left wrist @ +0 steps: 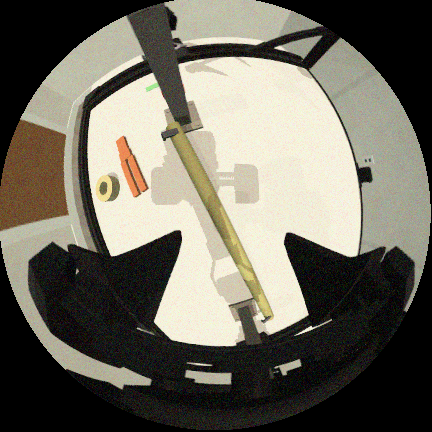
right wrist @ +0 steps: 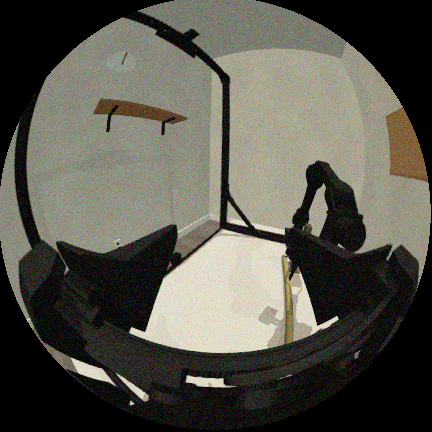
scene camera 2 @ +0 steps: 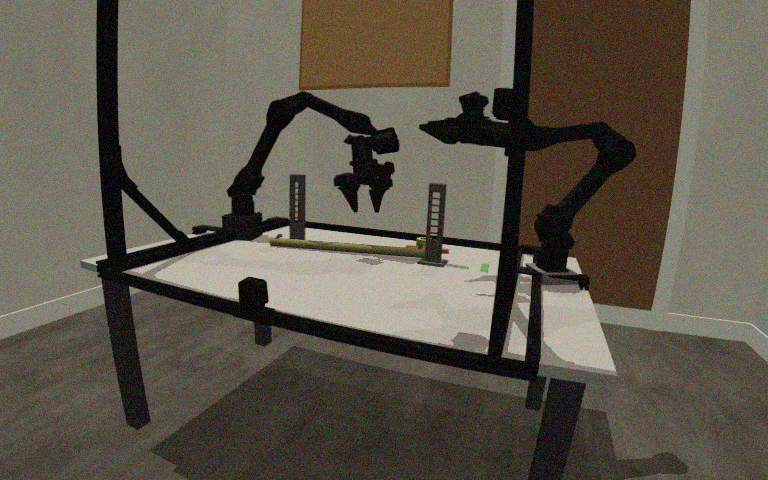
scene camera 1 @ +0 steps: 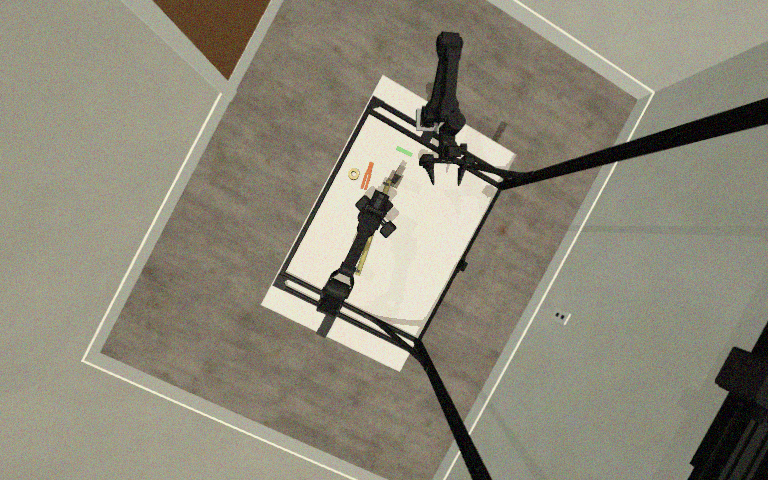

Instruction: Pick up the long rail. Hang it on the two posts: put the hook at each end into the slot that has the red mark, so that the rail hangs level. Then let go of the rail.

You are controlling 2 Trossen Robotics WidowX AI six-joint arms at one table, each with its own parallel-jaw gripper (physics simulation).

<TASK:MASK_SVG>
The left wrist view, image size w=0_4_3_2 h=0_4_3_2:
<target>left gripper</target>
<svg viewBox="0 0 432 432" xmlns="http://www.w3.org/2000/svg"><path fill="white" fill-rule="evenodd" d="M29 293L50 333L93 359L118 368L123 366L150 378L151 381L150 385L123 384L121 389L110 382L65 369L72 377L102 399L127 412L167 425L203 430L238 429L277 421L310 408L340 390L362 372L390 340L402 321L400 315L414 286L414 261L396 245L385 253L382 260L385 246L355 256L346 256L302 236L286 232L283 244L305 301L311 327L332 320L279 340L249 345L216 346L171 340L137 329L138 327L151 330L182 242L180 230L173 230L114 256L75 244L67 244L66 251L52 241L28 260ZM185 370L231 372L231 383L194 382L194 378L184 377ZM300 359L301 366L286 370L285 375L270 378L270 367Z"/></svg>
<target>olive rail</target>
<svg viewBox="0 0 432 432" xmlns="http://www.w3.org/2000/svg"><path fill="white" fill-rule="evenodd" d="M170 122L166 125L166 130L161 132L161 137L163 141L170 137L216 230L264 317L263 320L261 319L261 322L265 323L267 320L271 320L274 315L249 259L178 121Z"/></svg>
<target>orange block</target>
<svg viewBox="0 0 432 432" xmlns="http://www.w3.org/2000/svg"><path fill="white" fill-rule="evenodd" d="M122 135L115 141L121 161L120 165L133 197L137 197L141 194L140 191L144 192L148 189L148 186L135 156L128 147L125 136Z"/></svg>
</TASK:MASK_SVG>
